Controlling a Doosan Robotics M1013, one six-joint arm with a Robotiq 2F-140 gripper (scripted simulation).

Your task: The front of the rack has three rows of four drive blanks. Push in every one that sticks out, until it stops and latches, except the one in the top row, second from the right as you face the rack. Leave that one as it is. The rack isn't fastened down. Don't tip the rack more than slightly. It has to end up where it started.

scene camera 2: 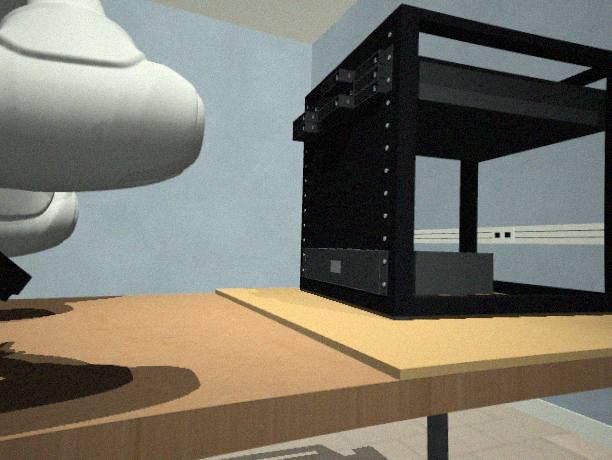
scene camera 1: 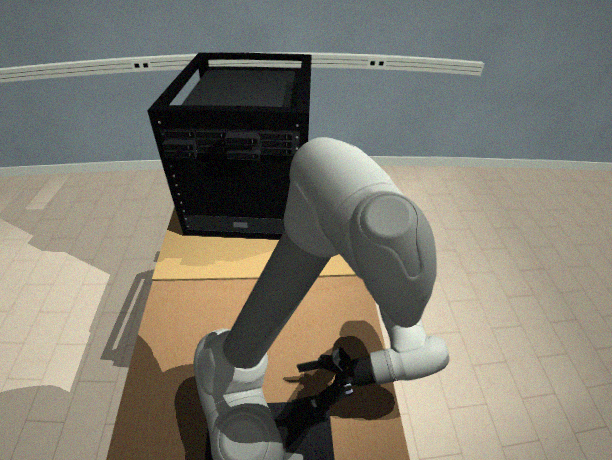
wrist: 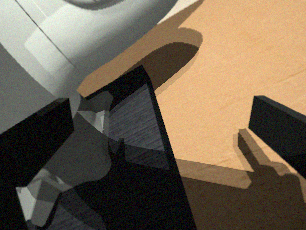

The pictures show: my gripper, a grey rack and a light board.
My gripper is seen too in the wrist view.
